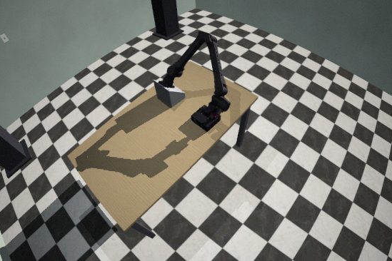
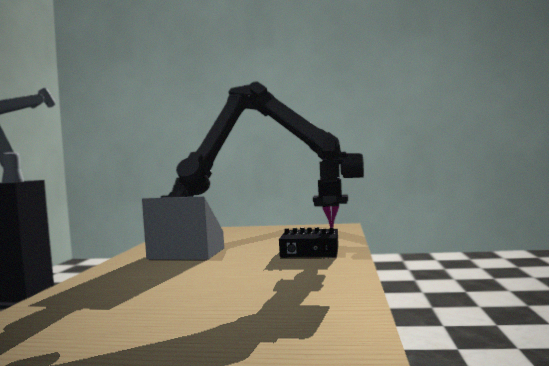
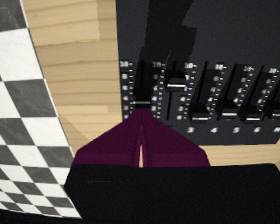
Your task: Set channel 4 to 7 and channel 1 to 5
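Right now the channel 1 fader cap is 1 cm to the right of my hand. The rest, counted from my hand: channel 4 fader cap: 7 cm behind; channel 2 fader cap: 2 cm behind, 3 cm to the right; channel 3 fader cap: 4 cm behind.
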